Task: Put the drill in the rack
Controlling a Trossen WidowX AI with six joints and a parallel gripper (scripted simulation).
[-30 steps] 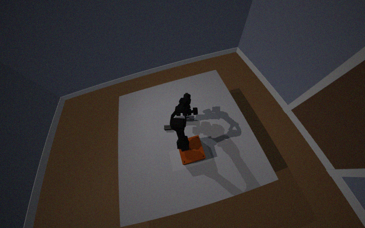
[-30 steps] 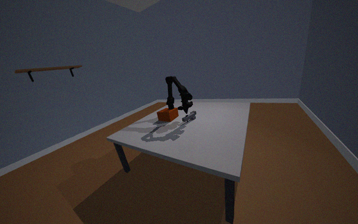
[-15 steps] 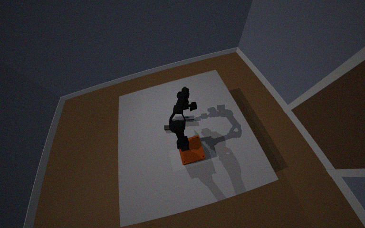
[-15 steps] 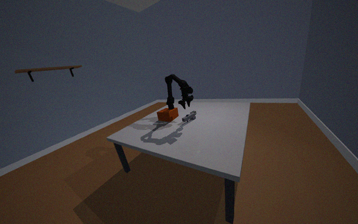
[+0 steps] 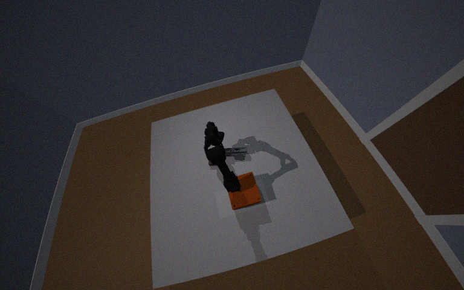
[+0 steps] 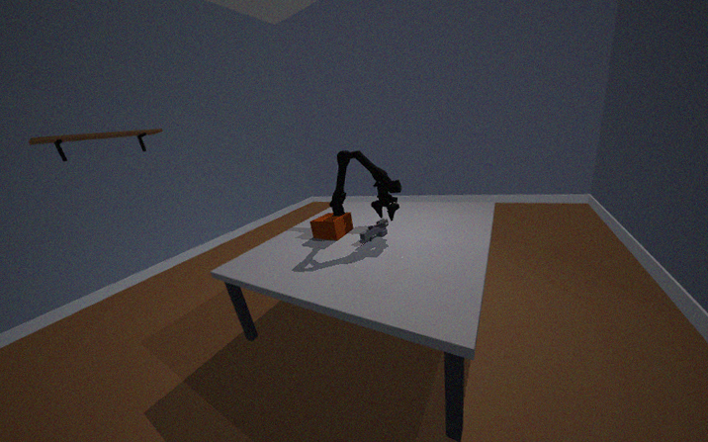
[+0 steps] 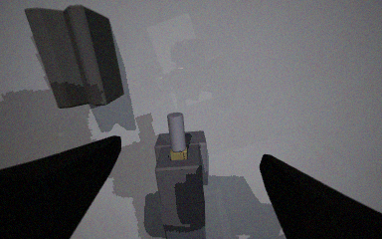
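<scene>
My gripper tip is 2 cm past the drill, 4 cm to the left of it and 3 cm above it. The rest, counted from my gripper tip: dark key (4 cm behind, 13 cm to the right, 3 cm below).
</scene>
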